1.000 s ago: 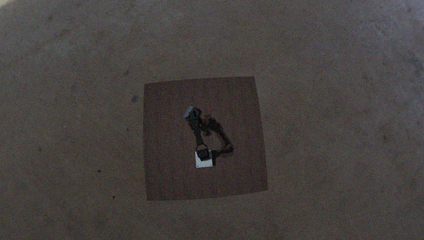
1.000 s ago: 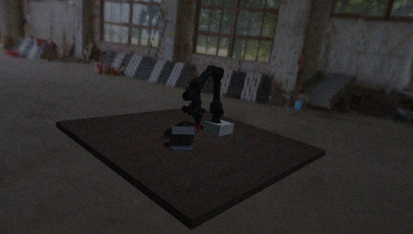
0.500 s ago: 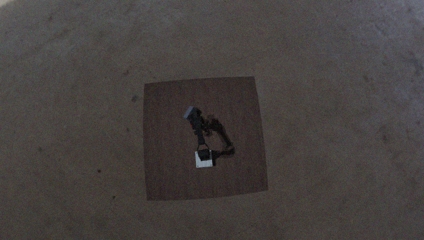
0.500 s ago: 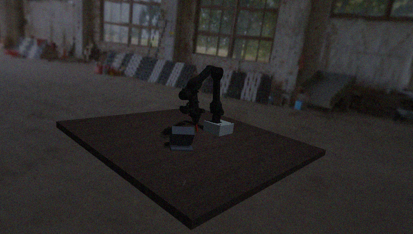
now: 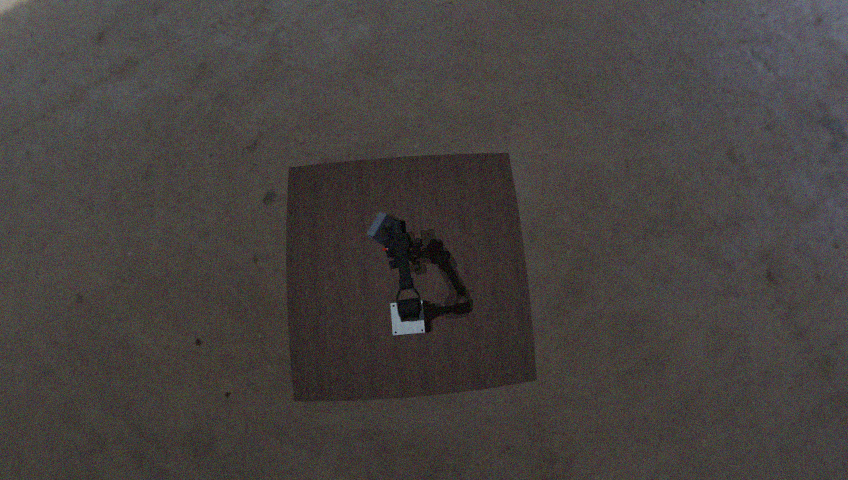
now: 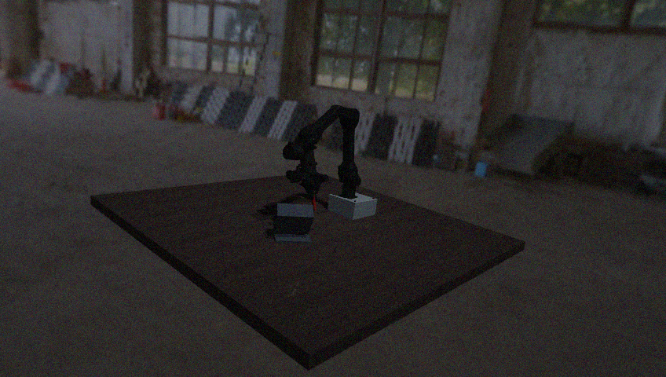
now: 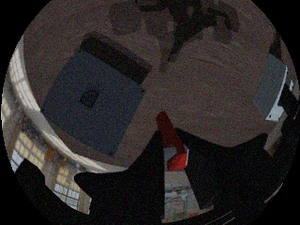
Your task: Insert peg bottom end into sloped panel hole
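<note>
The sloped panel is 110 mm ahead of my gripper tip and 50 mm below it. Round my gripper tip: red peg: 10 mm to the right, 10 mm above.
</note>
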